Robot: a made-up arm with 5 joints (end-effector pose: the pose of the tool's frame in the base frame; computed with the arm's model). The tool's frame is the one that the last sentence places.
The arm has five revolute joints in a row. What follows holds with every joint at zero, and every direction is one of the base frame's.
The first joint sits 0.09 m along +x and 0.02 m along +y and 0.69 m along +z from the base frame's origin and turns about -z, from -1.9 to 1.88 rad.
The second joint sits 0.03 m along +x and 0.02 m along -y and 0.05 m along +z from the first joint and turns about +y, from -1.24 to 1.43 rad.
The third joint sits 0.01 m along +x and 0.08 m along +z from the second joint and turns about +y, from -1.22 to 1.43 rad.
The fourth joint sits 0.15 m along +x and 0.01 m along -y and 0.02 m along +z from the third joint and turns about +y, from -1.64 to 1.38 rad.
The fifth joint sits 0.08 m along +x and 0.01 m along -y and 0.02 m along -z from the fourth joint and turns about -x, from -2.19 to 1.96 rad.
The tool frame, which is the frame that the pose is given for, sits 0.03 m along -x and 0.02 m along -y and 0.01 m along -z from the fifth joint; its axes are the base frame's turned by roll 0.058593, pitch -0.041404 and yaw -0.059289 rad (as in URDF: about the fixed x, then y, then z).
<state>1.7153 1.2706 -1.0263 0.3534 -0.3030</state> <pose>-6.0 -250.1 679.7 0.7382 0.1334 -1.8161</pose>
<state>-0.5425 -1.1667 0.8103 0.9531 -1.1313</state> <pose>205.9 43.8 788.6 0.9393 0.7942 0.0439</pose>
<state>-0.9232 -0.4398 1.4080 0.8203 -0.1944</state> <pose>173.9 35.3 662.9 -0.6675 1.6226 0.4091</pose>
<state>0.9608 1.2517 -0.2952 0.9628 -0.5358</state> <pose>138.0 -139.6 610.8 1.2340 1.5930 -1.2474</pose>
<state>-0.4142 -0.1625 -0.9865 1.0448 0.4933</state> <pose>226.6 12.0 951.6 -0.3930 -0.2458 0.3380</pose>
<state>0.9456 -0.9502 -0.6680 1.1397 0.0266</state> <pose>42.1 -16.6 940.4 -0.2069 -0.5051 -0.9722</pose>
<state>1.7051 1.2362 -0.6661 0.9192 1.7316</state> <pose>10.1 -222.8 643.0 -0.0857 1.5338 -0.1306</pose>
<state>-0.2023 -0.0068 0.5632 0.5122 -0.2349</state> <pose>269.3 -1.5 697.5 0.1245 1.0400 -0.0287</pose>
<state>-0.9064 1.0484 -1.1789 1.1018 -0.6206</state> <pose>281.3 182.4 746.9 0.1308 1.0755 0.4249</pose>
